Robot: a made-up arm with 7 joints. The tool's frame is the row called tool. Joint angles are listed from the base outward. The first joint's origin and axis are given. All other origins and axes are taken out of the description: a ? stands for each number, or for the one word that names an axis. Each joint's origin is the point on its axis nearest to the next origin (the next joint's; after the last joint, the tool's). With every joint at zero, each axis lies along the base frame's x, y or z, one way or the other. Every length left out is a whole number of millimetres.
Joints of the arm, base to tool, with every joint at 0 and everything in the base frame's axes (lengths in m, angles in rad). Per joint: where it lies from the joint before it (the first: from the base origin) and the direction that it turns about. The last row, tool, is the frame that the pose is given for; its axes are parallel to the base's.
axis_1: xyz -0.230 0.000 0.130 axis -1 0 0
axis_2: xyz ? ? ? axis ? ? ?
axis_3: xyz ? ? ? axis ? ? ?
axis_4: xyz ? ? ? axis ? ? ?
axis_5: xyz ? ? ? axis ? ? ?
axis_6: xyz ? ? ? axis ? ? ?
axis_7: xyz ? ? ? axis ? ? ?
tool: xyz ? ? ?
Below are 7 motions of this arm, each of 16 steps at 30 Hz.
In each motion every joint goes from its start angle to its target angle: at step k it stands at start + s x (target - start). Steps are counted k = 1, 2, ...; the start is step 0. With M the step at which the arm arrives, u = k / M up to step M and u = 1 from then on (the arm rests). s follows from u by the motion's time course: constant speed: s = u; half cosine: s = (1 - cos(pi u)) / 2; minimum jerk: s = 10 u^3 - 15 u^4 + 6 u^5.
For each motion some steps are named. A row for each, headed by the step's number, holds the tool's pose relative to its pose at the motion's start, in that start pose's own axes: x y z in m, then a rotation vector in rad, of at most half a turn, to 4 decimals.
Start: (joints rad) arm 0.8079 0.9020 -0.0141 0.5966 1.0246 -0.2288 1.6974
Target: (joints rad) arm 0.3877 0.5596 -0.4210 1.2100 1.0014 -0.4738 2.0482
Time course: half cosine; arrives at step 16
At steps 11, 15, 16:
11: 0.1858 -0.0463 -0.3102 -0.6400 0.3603 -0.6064
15: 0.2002 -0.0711 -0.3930 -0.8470 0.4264 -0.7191
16: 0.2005 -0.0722 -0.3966 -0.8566 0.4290 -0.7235

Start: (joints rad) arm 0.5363 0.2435 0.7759 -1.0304 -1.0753 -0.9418 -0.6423
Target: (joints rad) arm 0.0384 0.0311 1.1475 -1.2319 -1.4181 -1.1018 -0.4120
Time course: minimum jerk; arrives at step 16
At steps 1, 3, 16:
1: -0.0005 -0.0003 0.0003 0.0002 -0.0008 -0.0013
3: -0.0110 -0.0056 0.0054 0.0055 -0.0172 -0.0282
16: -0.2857 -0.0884 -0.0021 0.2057 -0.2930 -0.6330

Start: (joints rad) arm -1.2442 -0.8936 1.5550 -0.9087 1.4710 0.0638 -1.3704
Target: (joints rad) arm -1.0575 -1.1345 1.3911 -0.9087 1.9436 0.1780 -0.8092
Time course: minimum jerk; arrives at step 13
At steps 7, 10, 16:
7: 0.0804 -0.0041 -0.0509 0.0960 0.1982 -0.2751
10: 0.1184 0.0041 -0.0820 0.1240 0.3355 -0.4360
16: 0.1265 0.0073 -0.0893 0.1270 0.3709 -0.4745

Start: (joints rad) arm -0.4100 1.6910 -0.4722 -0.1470 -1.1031 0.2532 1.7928
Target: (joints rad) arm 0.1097 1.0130 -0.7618 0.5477 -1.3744 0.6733 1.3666
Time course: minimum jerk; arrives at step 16
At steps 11, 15, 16:
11: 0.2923 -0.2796 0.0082 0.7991 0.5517 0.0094
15: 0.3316 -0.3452 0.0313 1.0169 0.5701 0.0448
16: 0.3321 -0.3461 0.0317 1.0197 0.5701 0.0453

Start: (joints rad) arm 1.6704 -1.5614 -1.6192 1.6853 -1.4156 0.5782 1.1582
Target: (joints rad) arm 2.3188 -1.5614 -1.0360 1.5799 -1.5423 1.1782 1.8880
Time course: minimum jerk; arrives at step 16
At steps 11, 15, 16:
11: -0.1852 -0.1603 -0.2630 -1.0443 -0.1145 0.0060
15: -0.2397 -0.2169 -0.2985 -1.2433 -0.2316 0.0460
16: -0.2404 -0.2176 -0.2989 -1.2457 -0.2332 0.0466

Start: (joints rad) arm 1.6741 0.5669 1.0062 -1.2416 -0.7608 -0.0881 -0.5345
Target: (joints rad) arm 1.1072 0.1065 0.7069 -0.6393 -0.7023 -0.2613 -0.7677
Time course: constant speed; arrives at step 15
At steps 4, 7, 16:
4: -0.1455 0.0055 0.0326 -0.1028 -0.3721 -0.0463
7: -0.2565 0.0116 0.0194 -0.1727 -0.6453 -0.0933
16: -0.4840 0.0235 -0.1641 -0.2989 -1.3366 -0.2896

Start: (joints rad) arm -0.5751 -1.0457 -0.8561 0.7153 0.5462 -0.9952 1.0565
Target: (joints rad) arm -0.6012 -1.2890 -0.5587 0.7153 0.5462 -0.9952 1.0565
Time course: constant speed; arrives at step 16
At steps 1, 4, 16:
1: 0.0074 -0.0022 0.0086 -0.0004 -0.0229 -0.0052
4: 0.0282 -0.0090 0.0345 -0.0032 -0.0916 -0.0203
16: 0.0894 -0.0380 0.1359 -0.0398 -0.3673 -0.0728

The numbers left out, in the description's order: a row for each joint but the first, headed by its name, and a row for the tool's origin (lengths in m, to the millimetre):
axis_2: xyz 0.000 -0.010 -0.060, axis 0 0 1
axis_3: xyz 0.640 0.000 0.000, axis -1 0 0
axis_4: xyz 0.000 -0.090 -0.020, axis 0 0 -1
axis_5: xyz -0.060 0.090 0.000, axis -1 0 0
axis_6: xyz 0.000 -0.280 0.060, axis 0 1 0
axis_7: xyz 0.150 0.000 0.060, axis 0 0 -1
tool: xyz 0.160 -0.020 0.000

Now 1 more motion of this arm.
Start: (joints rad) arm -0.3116 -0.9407 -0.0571 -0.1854 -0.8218 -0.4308 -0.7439
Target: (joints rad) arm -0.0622 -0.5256 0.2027 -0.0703 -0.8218 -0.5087 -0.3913
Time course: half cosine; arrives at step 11
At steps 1, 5, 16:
1: 0.0071 0.0031 -0.0018 -0.0030 0.0050 0.0018
5: 0.1426 0.0813 -0.0398 -0.0767 0.0948 0.0444
16: 0.2954 0.2348 -0.1021 -0.2094 0.1810 0.1263

